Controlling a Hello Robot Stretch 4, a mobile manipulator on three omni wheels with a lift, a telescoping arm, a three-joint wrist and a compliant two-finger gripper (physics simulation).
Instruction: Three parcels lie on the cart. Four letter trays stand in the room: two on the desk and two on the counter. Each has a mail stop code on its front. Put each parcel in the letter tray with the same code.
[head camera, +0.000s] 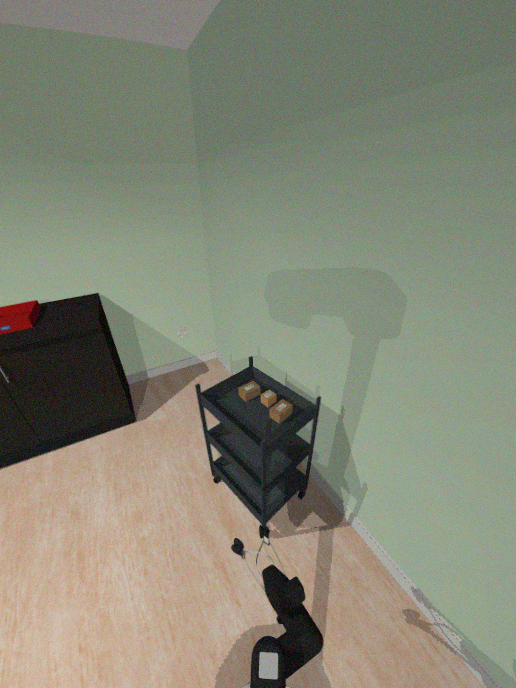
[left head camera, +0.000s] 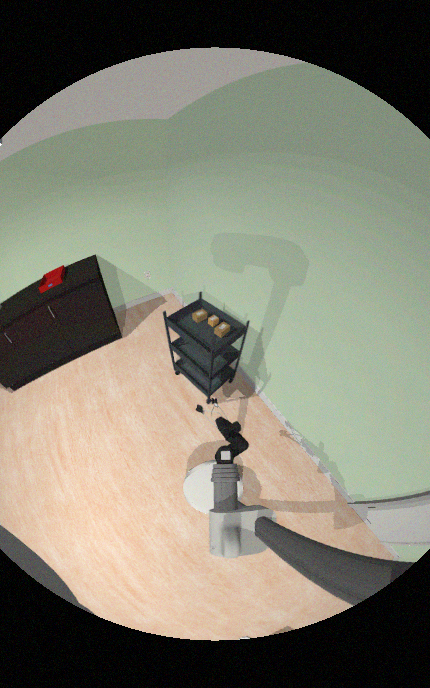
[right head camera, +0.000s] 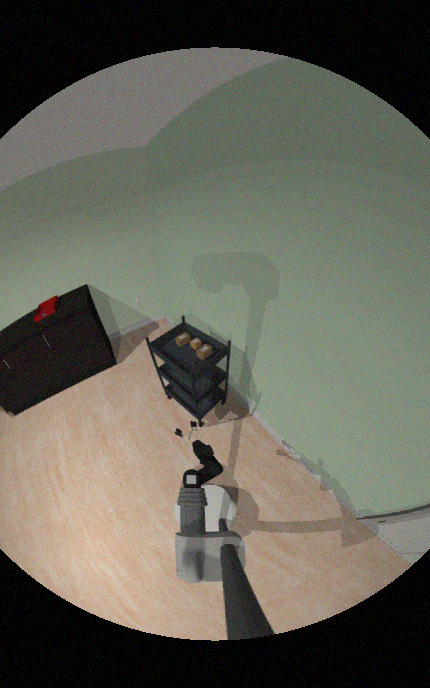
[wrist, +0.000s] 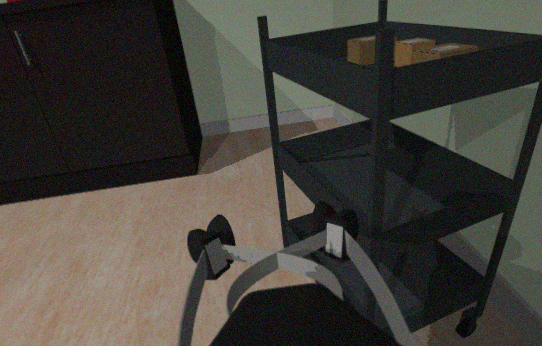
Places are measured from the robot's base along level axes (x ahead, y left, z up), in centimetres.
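Where they show: gripper, fingertip midpoint: (head camera: 247, 533) (left head camera: 204, 401) (right head camera: 183, 425) (wrist: 272, 227); robot's base at its link origin: (left head camera: 212, 486) (right head camera: 206, 509).
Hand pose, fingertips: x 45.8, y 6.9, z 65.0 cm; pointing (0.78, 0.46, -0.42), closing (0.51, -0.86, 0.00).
Note:
Each offset is from my fingertips to the top centre of the thing.
Three brown parcels with pale labels lie on the top shelf of the dark cart (head camera: 264, 461) (left head camera: 211, 370) (wrist: 382, 90): a left parcel @[dx +63.9, dy +5.1, dz +3.5 cm] (head camera: 249, 390) (left head camera: 200, 315) (right head camera: 183, 339) (wrist: 361, 51), a small middle parcel @[dx +59.0, dy -4.5, dz +3.5 cm] (head camera: 268, 397) (left head camera: 212, 320) (right head camera: 195, 343) and a right parcel @[dx +50.8, dy -10.4, dz +3.5 cm] (head camera: 281, 411) (left head camera: 221, 329) (right head camera: 204, 351). Their codes are too small to read. My gripper (head camera: 251, 539) (left head camera: 206, 404) (right head camera: 186, 428) (wrist: 272, 227) is open and empty, in front of the cart's near corner and below its top shelf. A red letter tray @[dx +94.1, dy +154.7, dz +29.6 cm] (head camera: 22, 317) (left head camera: 52, 279) (right head camera: 46, 308) stands on the dark counter (head camera: 61, 377) (left head camera: 70, 314); its blue-marked label is unreadable.
Green walls meet in a corner behind the cart, and the right wall runs close along the cart's right side. The cart's lower shelves and corner posts are near the fingers. The counter stands left of the cart, with floor between them. The desk does not show.

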